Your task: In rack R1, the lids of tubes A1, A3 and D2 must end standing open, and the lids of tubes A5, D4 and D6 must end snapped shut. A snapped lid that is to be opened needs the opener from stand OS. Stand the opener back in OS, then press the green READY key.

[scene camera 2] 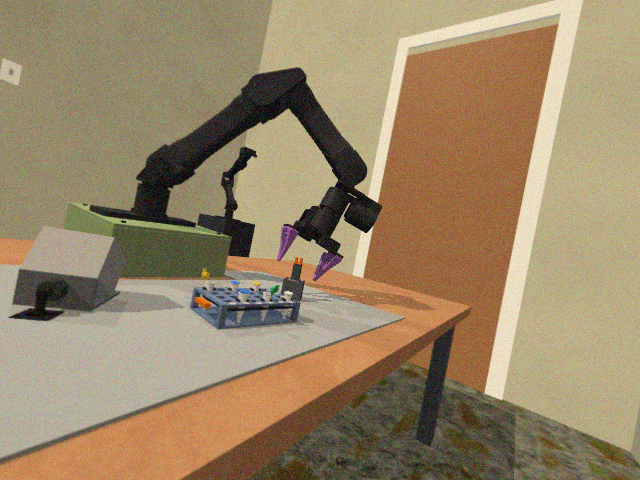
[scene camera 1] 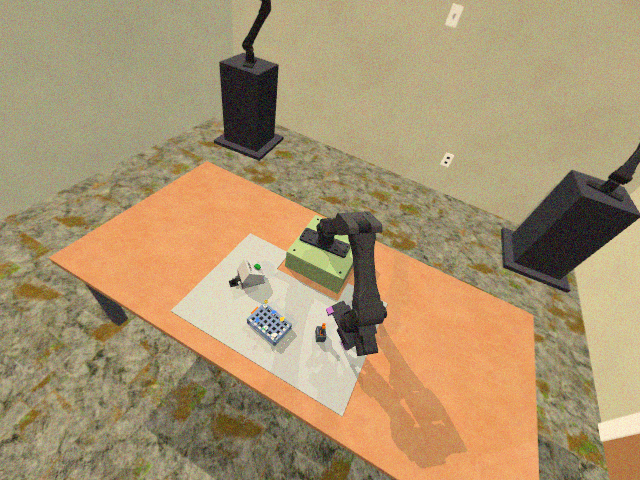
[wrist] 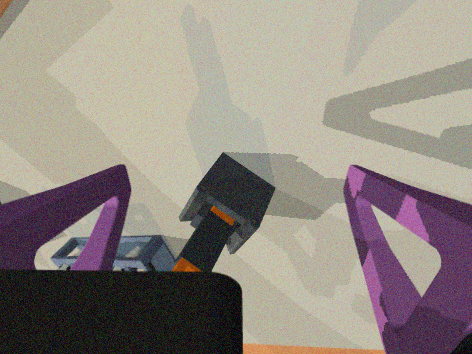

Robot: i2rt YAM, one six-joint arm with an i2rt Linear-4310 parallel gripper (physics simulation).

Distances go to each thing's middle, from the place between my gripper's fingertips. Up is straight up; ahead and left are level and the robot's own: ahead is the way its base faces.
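I find the grey device with green button (scene camera 2: 64, 269) 6 cm behind my hand and 1 cm below it, and it is also 37 cm to the right of my hand.
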